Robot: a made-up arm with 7 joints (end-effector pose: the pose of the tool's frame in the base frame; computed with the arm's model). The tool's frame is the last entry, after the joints. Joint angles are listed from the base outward.
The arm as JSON. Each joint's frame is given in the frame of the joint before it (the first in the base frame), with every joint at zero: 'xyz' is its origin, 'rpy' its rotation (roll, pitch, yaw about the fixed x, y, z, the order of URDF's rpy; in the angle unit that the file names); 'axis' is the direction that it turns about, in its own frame. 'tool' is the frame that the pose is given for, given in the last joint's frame.
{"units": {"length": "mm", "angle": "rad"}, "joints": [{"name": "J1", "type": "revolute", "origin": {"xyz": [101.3, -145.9, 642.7], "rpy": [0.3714, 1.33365, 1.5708]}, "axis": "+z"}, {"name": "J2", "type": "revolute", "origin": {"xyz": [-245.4, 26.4, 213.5], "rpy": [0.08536, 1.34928, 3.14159]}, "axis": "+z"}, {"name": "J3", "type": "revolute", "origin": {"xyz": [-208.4, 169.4, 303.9], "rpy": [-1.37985, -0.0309, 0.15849]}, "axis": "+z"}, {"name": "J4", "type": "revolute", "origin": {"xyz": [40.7, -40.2, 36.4], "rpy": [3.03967, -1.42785, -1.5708]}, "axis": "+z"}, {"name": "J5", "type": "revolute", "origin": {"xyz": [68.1, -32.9, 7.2], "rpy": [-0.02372, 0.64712, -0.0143]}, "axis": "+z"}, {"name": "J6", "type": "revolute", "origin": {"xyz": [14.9, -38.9, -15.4], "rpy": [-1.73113, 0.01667, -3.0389]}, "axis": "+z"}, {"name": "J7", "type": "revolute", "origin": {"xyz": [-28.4, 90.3, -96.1], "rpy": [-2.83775, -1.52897, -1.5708]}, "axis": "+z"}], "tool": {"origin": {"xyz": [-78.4, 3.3, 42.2], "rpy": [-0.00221, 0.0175, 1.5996]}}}
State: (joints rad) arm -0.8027 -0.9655 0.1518 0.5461 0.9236 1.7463 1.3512
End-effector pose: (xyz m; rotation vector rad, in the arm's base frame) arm -0.0230 0.0681 1.3043 -1.5223 -2.0057 0.7415
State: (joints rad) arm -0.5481 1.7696 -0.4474 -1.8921 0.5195 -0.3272 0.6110
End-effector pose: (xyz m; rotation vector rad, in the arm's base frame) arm -0.2740 0.4267 1.0940 0.1259 -0.5517 1.0808
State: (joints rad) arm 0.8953 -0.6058 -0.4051 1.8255 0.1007 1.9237 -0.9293
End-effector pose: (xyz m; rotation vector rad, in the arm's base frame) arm 0.7949 0.0498 0.9059 1.0808 0.2906 -0.1879
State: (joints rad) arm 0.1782 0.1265 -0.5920 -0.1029 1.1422 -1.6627 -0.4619
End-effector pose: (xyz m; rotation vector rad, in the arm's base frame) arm 0.4101 0.1449 1.3071 -1.1073 1.8217 0.4499
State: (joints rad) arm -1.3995 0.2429 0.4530 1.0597 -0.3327 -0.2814 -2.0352
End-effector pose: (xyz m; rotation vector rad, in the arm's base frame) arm -0.0949 0.5060 1.0474 0.1954 -1.4647 -1.3732
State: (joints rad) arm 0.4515 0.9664 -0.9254 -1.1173 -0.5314 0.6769 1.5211
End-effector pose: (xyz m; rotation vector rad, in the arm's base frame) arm 0.5129 0.1974 1.2300 -1.0143 -0.4188 0.6944
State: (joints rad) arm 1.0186 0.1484 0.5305 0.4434 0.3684 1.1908 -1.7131
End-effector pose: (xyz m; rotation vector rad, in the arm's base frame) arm 0.9028 0.1187 0.8699 1.2393 0.9383 -1.4263
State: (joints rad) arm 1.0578 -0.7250 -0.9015 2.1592 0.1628 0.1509 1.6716
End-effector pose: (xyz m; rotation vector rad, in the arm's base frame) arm 0.8210 -0.1296 0.7787 -1.7365 -0.8949 -1.5511
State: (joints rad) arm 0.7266 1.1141 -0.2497 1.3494 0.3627 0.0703 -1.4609
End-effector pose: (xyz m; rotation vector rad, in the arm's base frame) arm 0.4038 0.1842 1.1999 -0.0298 0.1960 1.2647
